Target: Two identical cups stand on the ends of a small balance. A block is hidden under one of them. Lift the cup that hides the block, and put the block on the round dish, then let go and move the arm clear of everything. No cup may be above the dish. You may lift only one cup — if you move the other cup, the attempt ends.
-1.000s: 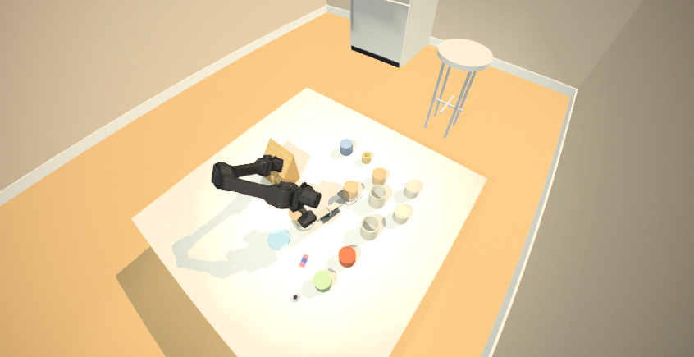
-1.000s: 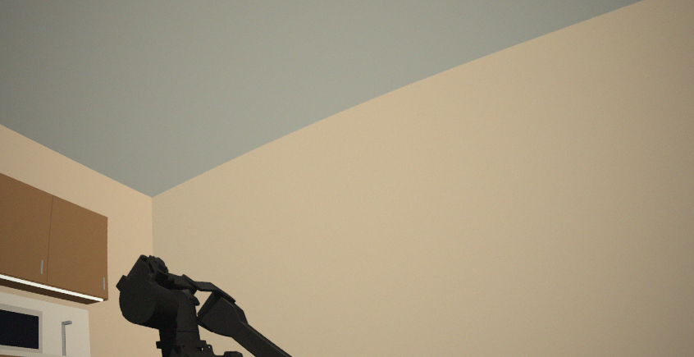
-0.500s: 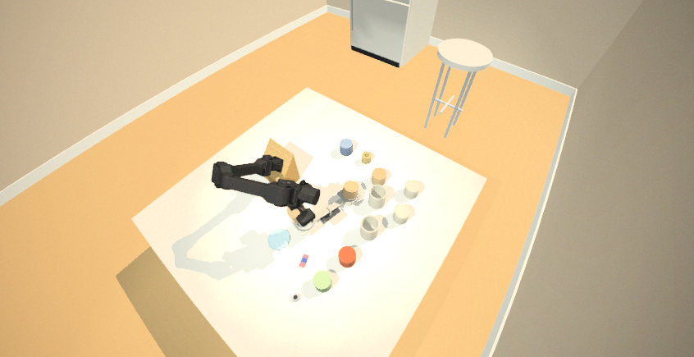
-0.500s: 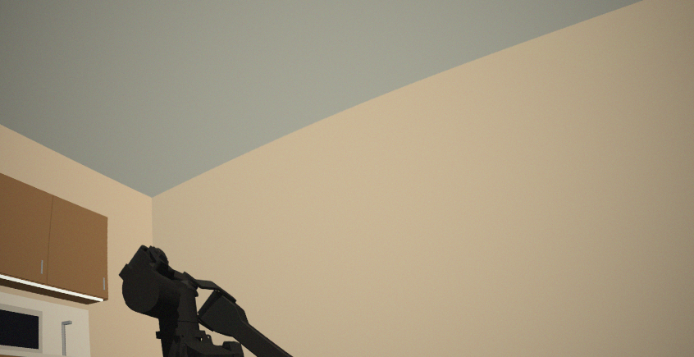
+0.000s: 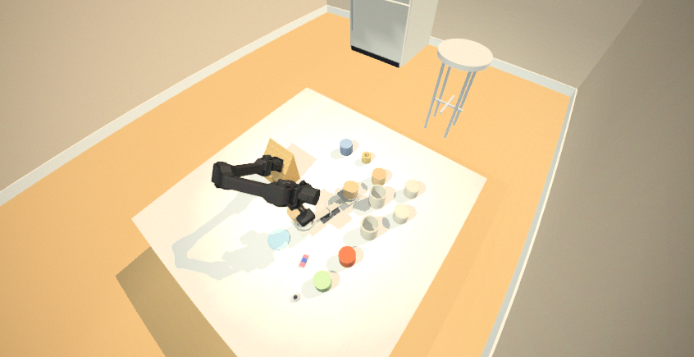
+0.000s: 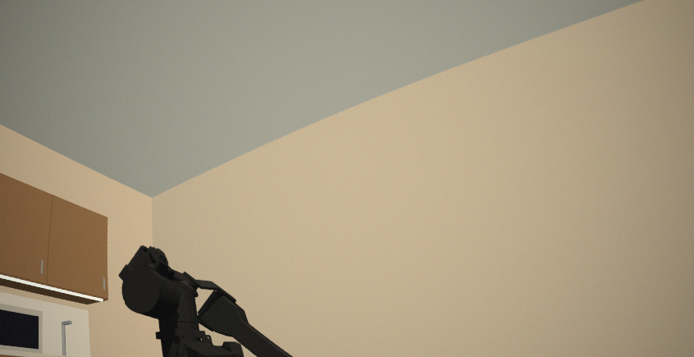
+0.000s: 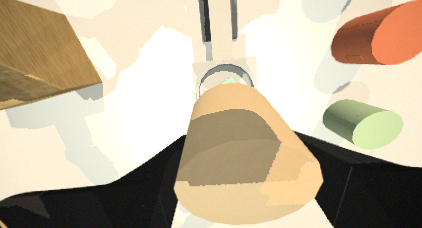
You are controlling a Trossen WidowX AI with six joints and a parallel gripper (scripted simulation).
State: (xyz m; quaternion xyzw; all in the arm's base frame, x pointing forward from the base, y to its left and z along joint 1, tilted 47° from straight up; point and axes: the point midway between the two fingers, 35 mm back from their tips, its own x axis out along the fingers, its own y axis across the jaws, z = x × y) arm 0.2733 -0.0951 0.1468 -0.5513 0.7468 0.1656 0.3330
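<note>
My gripper tip is 80 mm above the pale green block, 10 mm to the right of it and 10 mm short of it. The rest, counted from my gripper tip: green cylinder (220 mm ahead, 160 mm to the right, 130 mm below); then pale blue round dish (170 mm below, 90 mm to the right, 80 mm behind).
</note>
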